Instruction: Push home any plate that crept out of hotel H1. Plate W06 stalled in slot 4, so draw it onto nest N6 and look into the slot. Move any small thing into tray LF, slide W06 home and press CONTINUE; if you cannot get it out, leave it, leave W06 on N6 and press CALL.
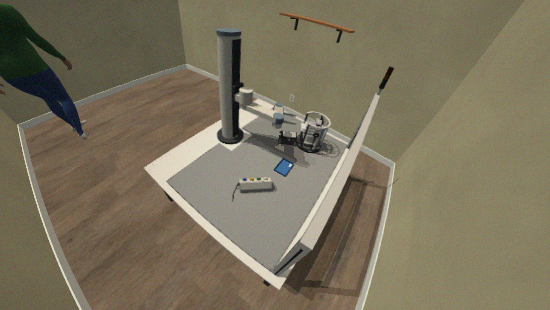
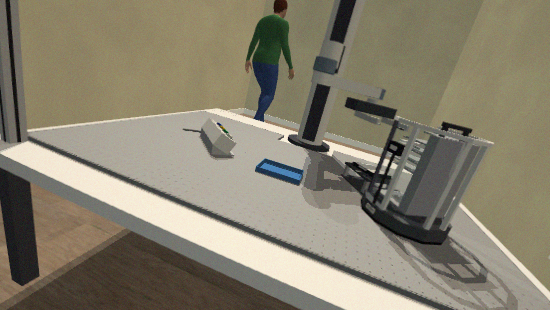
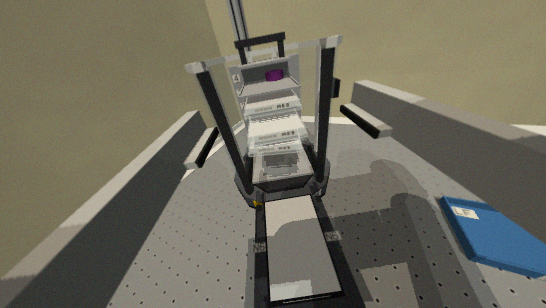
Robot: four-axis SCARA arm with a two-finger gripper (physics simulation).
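Pixels of known places: gripper, fingertip midpoint: (image 1: pixel 295 119) (image 3: pixel 276 109); arm's base at its link origin: (image 1: pixel 230 135) (image 2: pixel 308 144).
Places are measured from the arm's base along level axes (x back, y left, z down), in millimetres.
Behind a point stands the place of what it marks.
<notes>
My gripper (image 1: pixel 295 122) {z -265, x -475, y 313 mm} (image 2: pixel 384 120) {z -265, x -475, y 313 mm} (image 3: pixel 276 109) {z -265, x -475, y 313 mm} is open, with nothing between its fingers, high in front of hotel H1 (image 1: pixel 315 137) {z -197, x -693, y 303 mm} (image 2: pixel 432 175) {z -194, x -745, y 391 mm} (image 3: pixel 219 120) {z -231, x -515, y 429 mm}. Plate W06 (image 3: pixel 300 250) {z -90, x -442, y 290 mm} lies flat on nest N6 (image 2: pixel 356 170) {z -74, x -486, y 249 mm} (image 3: pixel 350 286) {z -73, x -434, y 229 mm} at the hotel's foot. A small purple thing (image 3: pixel 274 75) {z -262, x -639, y 391 mm} sits inside slot 4, right of its middle. Below it are three clear plates, the upper (image 3: pixel 275 106) {z -236, x -558, y 356 mm}, the middle (image 3: pixel 277 125) {z -211, x -548, y 353 mm} and the lower (image 3: pixel 275 149) {z -179, x -532, y 353 mm}; the middle one appears to stick out farthest. Their labels are blurred. Blue tray LF (image 1: pixel 283 167) {z -15, x -601, y -10 mm} (image 2: pixel 280 171) {z -15, x -594, y -7 mm} (image 3: pixel 500 240) {z -15, x -594, y 19 mm} looks empty.
A button console (image 1: pixel 256 184) {z -82, x -559, y -319 mm} (image 2: pixel 217 140) {z -67, x -638, y -248 mm} with a cable stands on the table beyond tray LF. A long pale barrier (image 1: pixel 325 205) {z -620, x -977, y -549 mm} with a dark signal light (image 1: pixel 386 77) {z -776, x -983, y 662 mm} runs along one table edge. A person in green (image 1: pixel 22 47) (image 2: pixel 270 42) is on the floor behind the table.
</notes>
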